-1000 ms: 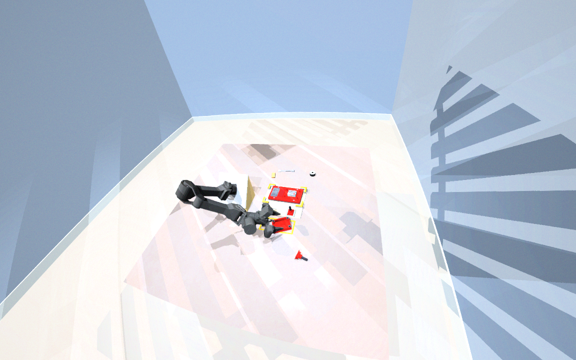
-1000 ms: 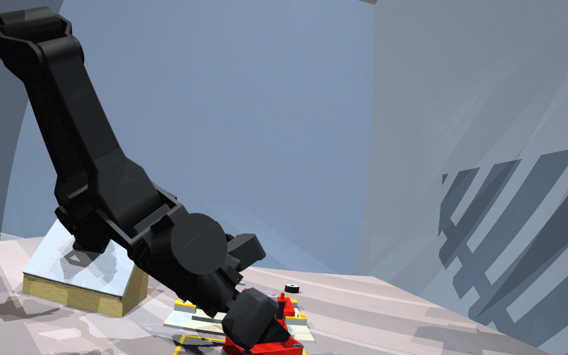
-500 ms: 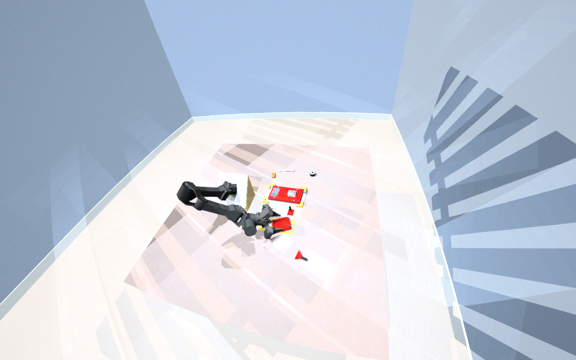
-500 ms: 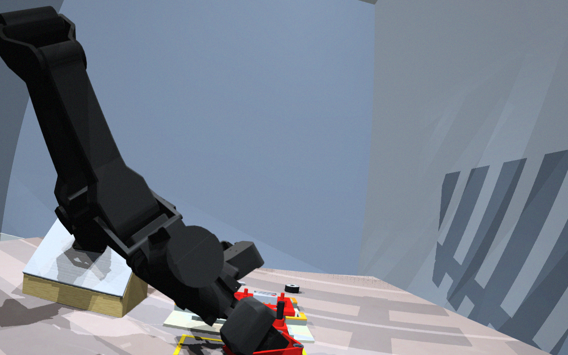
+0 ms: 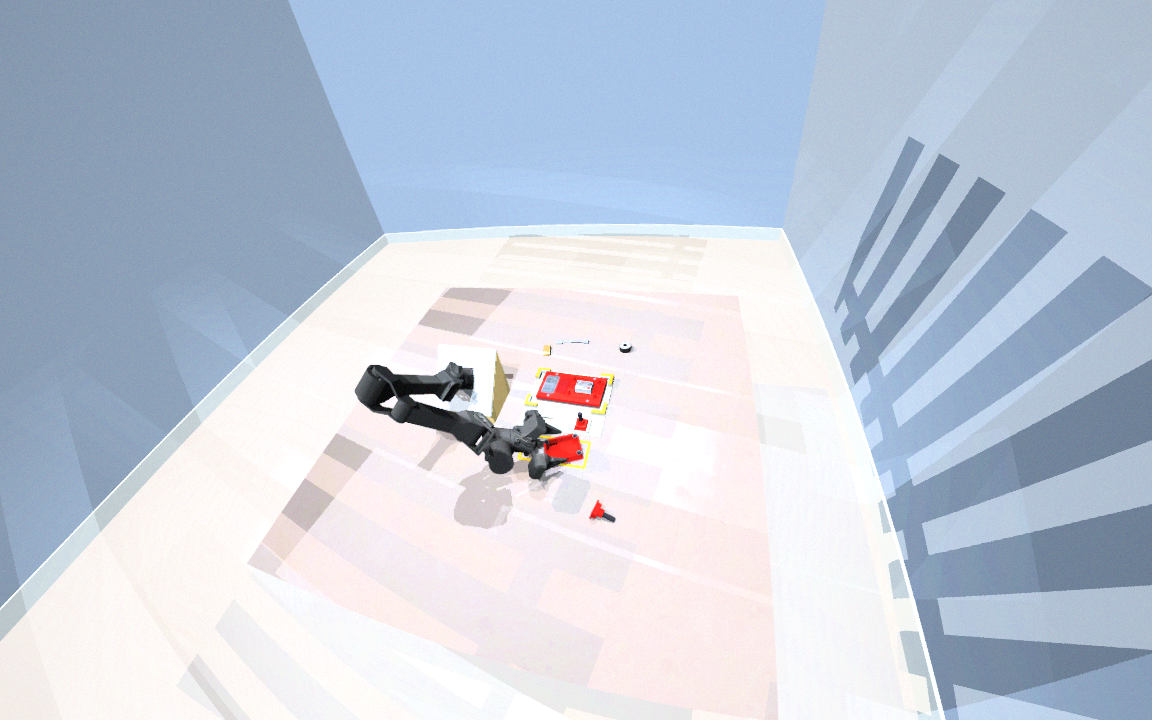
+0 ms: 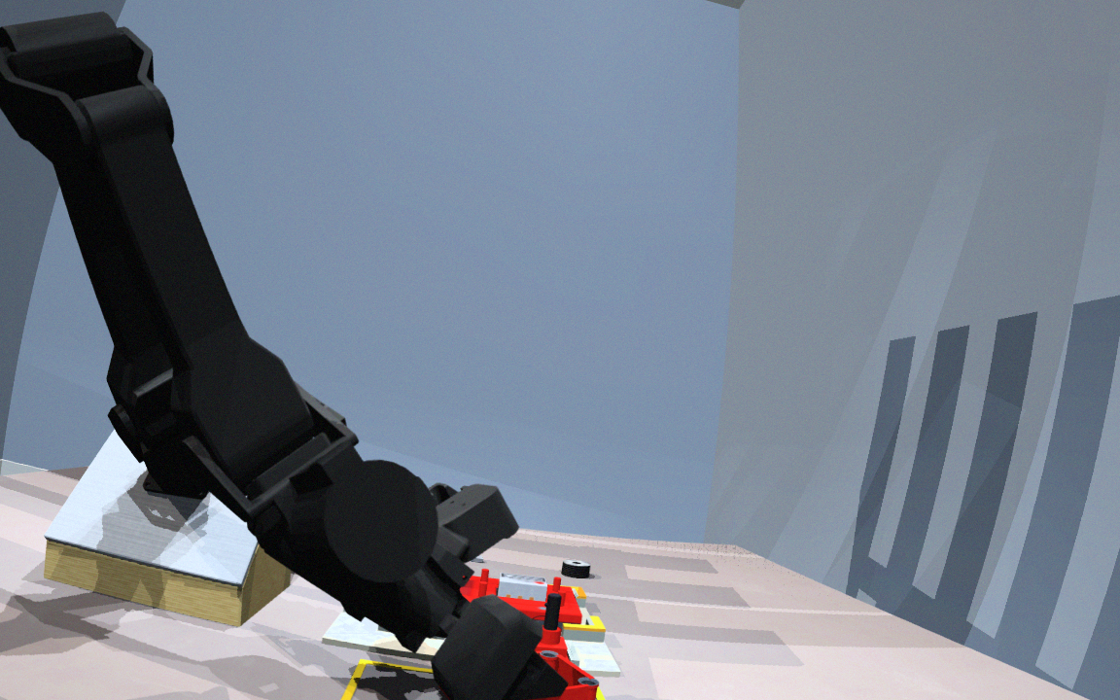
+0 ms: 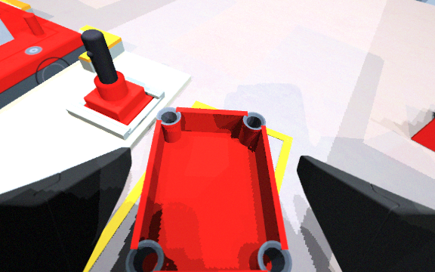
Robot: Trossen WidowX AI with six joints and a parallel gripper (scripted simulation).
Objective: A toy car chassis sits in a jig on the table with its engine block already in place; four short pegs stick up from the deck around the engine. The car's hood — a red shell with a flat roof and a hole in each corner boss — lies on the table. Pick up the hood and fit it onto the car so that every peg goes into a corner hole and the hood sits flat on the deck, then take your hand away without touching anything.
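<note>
The red hood is 20 mm below my gripper tip and 10 mm behind it. Round my gripper tip: grey engine block 220 mm to the left, 20 mm ahead, 10 mm below; then red cone-shaped part 160 mm to the right, 120 mm ahead, 20 mm below; then white jig 190 mm to the left, 30 mm behind, 20 mm below.
</note>
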